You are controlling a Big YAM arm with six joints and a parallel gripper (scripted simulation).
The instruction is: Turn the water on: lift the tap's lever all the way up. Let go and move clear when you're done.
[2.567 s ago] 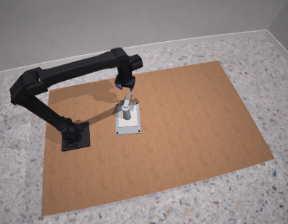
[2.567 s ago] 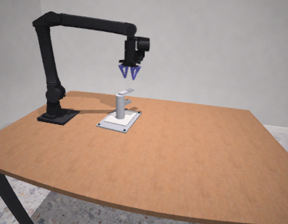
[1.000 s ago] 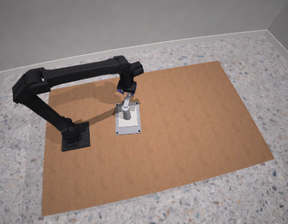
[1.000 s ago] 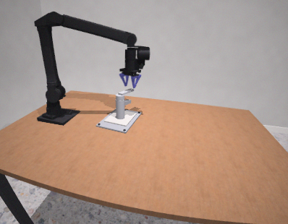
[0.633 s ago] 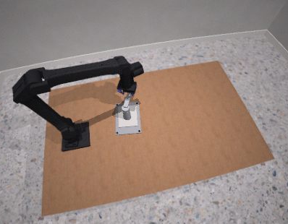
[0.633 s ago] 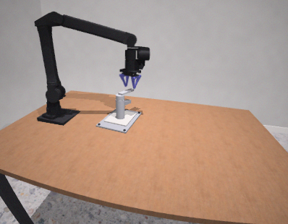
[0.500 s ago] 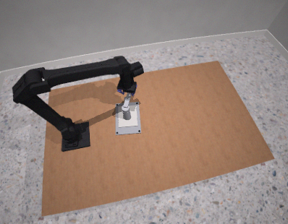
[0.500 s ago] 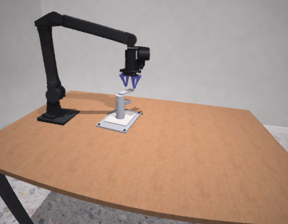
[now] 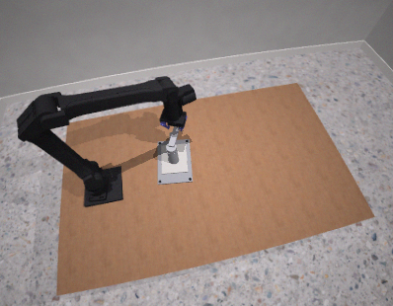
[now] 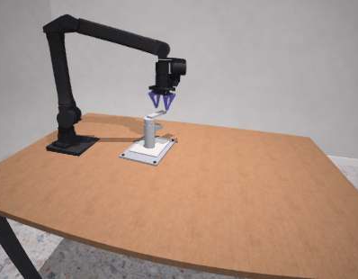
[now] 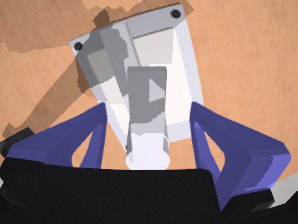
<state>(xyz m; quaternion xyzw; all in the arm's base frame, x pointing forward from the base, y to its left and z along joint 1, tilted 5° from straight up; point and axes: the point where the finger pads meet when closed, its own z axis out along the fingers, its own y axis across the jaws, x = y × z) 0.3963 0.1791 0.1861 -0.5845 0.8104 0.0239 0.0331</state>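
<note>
My hand is 3 cm to the left of the lever, 3 cm above it and 1 cm past it. The rest, counted from my hand: tap: 8 cm below, 5 cm to the right, 2 cm behind.
</note>
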